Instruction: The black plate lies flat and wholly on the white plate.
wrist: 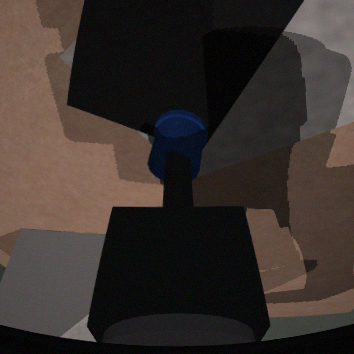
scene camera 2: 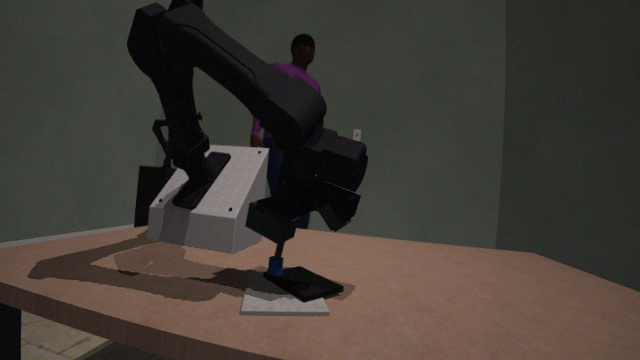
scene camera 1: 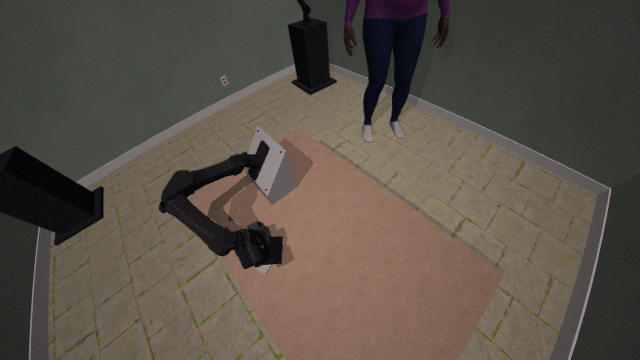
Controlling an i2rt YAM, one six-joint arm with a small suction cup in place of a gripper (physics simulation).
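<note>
The black plate is a thin dark square. It rests tilted on the white plate, with its right corner past the white plate's edge. The white plate lies flat on the brown table top near the front left edge. My blue suction cup presses on the near left corner of the black plate. In scene camera 1 the arm's wrist hides the cup and most of both plates.
The arm's grey wedge-shaped base stands on the table behind the plates. A person stands on the tiled floor beyond the table. A black pedestal stands by the wall.
</note>
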